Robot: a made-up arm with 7 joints.
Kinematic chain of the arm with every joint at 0, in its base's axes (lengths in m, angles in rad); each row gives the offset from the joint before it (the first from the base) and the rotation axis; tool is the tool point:
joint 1: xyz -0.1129 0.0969 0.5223 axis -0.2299 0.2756 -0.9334
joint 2: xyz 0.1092 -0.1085 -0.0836 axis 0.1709 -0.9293 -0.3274
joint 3: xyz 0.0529 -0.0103 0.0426 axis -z
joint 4: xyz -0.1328 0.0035 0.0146 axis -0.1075 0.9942 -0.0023
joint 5: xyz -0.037 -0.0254 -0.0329 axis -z
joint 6: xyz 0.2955 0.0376 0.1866 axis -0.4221 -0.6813 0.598
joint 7: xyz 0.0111 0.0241 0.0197 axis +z
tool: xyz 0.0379 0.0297 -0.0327
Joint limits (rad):
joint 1: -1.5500..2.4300
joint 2: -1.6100..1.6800
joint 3: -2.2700..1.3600
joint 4: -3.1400..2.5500
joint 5: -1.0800..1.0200
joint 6: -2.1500..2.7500
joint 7: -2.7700..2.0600
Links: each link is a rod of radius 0.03 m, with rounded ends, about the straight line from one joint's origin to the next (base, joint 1, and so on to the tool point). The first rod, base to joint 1, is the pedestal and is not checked.
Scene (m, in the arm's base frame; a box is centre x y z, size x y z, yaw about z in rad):
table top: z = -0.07
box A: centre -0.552 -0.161 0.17 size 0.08 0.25 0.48 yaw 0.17
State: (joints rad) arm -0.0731 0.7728 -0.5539 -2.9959 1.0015 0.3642 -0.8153
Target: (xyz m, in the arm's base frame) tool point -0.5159 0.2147 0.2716
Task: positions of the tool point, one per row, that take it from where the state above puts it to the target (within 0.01 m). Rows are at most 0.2 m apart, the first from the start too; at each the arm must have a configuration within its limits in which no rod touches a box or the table.
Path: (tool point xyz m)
1: -0.1867 -0.3334 0.2025
2: -0.2971 -0.1843 0.1580
3: -0.3282 -0.0038 0.1464
4: -0.2768 0.1657 0.1700
5: -0.3343 0.1441 0.1691
6: -0.3997 0.1423 0.1862
7: -0.4640 0.1653 0.2211
8: -0.5159 0.2147 0.2716

